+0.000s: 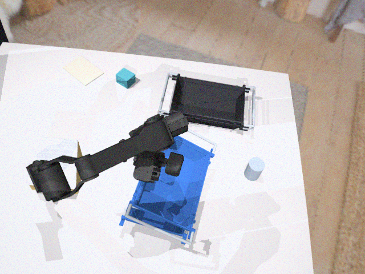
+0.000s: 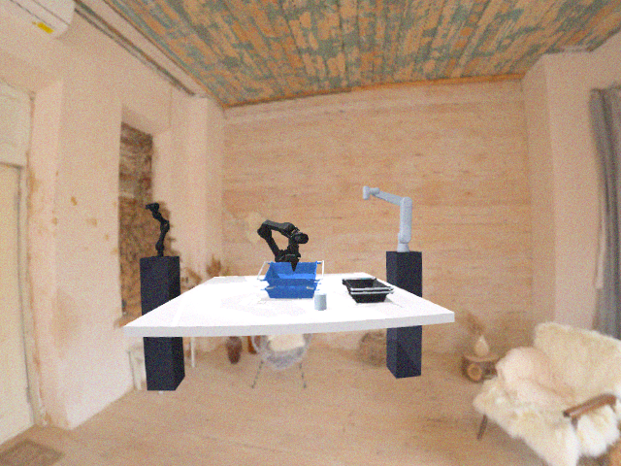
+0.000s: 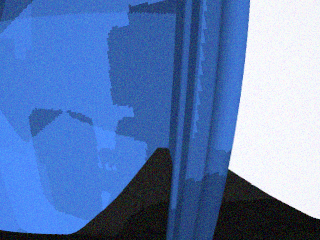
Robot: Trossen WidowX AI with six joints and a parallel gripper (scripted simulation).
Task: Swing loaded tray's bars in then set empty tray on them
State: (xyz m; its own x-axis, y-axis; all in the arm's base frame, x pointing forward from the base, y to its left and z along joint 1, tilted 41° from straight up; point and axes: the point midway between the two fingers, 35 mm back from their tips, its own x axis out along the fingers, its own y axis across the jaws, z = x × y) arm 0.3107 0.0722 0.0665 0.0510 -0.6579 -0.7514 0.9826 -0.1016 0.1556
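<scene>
The blue tray is 8 cm ahead of my gripper tip and 1 cm to the right of it. The rest, counted from my gripper tip: grey cylinder (35 cm ahead, 11 cm to the left, 9 cm below); then teal cube (16 cm behind, 47 cm to the left, 11 cm below); then cream sheet (35 cm behind, 51 cm to the left, 13 cm below).
</scene>
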